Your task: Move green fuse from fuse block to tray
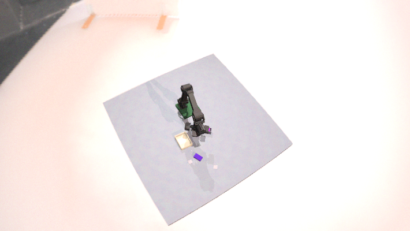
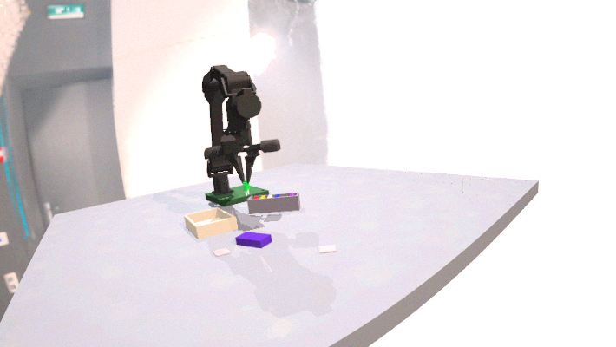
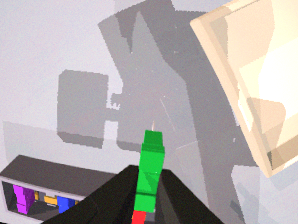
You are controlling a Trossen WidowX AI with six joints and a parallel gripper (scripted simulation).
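Now: gripper tip 20 mm past the beige tray, 110 mm to the left of it and 90 mm above it. Round my gripper tip: yellow fuse: 60 mm behind, 60 mm to the left, 70 mm below; then green fuse: 10 mm below; then red fuse: 70 mm behind, 50 mm to the left, 70 mm below.
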